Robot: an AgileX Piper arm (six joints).
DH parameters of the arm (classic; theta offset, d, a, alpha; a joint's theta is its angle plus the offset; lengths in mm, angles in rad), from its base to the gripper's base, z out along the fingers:
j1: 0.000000 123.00 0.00 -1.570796
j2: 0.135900 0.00 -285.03 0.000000
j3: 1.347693 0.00 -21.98 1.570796
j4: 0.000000 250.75 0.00 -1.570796
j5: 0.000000 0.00 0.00 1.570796
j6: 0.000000 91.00 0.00 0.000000
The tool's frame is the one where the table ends.
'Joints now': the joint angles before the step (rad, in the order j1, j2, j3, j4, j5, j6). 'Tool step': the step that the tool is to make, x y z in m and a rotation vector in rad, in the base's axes. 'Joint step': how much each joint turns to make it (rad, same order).
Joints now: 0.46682, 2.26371, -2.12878, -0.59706, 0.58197, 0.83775
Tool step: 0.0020, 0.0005, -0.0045, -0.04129, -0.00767, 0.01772
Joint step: 0.00009, 0.01015, 0.00033, -0.02063, -0.00779, -0.02456
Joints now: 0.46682, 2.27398, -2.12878, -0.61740, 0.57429, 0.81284
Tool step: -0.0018, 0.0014, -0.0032, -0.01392, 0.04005, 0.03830
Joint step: -0.00219, -0.00036, 0.00050, 0.08998, 0.01316, -0.10379
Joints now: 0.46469, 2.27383, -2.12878, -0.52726, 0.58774, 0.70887
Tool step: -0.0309, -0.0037, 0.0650, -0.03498, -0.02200, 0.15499
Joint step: 0.00204, -0.14171, -0.00142, 0.23667, 0.06720, -0.33800
